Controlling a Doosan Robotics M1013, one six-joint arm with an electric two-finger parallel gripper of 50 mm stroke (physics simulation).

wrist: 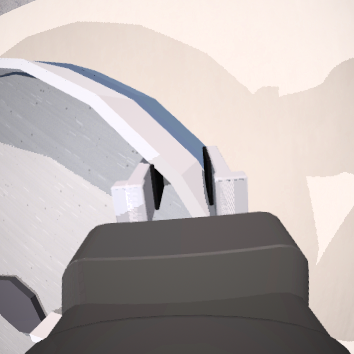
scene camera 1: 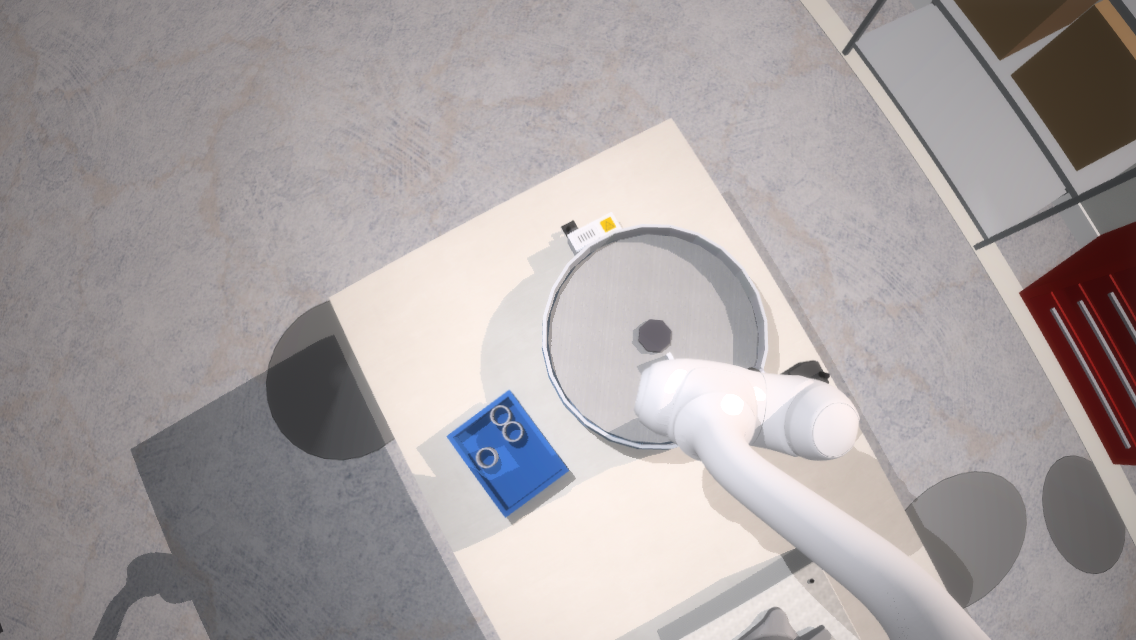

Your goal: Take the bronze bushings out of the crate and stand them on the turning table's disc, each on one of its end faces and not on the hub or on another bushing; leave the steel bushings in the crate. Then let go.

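Places are measured from the arm's base along level axes (x right, y back, z down), in millimetres.
Pixels of known places: gripper, fingertip midpoint: (wrist: 182, 166).
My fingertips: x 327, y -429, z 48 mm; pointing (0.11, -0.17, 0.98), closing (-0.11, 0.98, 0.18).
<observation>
Ahead of a thing's pixels: the offset from my fingertips to its middle. "pt": to the spot under its first point. Level surfaces: height alone.
The turning table shows its grey disc {dx -99, dy -180, dz +1 mm} (scene camera 1: 596, 318) (wrist: 40, 210), dark hub {dx -99, dy -180, dz -4 mm} (scene camera 1: 654, 336) (wrist: 20, 302) and raised pale rim (scene camera 1: 545, 337) (wrist: 127, 115). My gripper (wrist: 182, 166) is shut on the rim, with one finger inside it and one outside. In the scene view the fingers are hidden under the white arm. The blue crate {dx -453, dy -177, dz +28 mm} (scene camera 1: 520, 478) holds three grey steel bushings {dx -491, dy -195, dz +29 mm} (scene camera 1: 476, 458) {dx -421, dy -204, dz +29 mm} (scene camera 1: 522, 431) {dx -421, dy -242, dz +29 mm} (scene camera 1: 490, 415), standing with their open ends up, two close together. No bronze bushing shows in either view; the arm and gripper body hide part of the disc.
A white piece {pt dx -106, dy -131, dz -36 mm} (scene camera 1: 670, 356) (wrist: 46, 326) lies beside the hub. A white control box {pt dx -79, dy -412, dz -6 mm} (scene camera 1: 586, 236) with a yellow label stands outside the rim. The crate is left of the turning table on the cream table top {dz +53 mm} (scene camera 1: 445, 294). A red cabinet (scene camera 1: 1065, 290) stands far right.
</observation>
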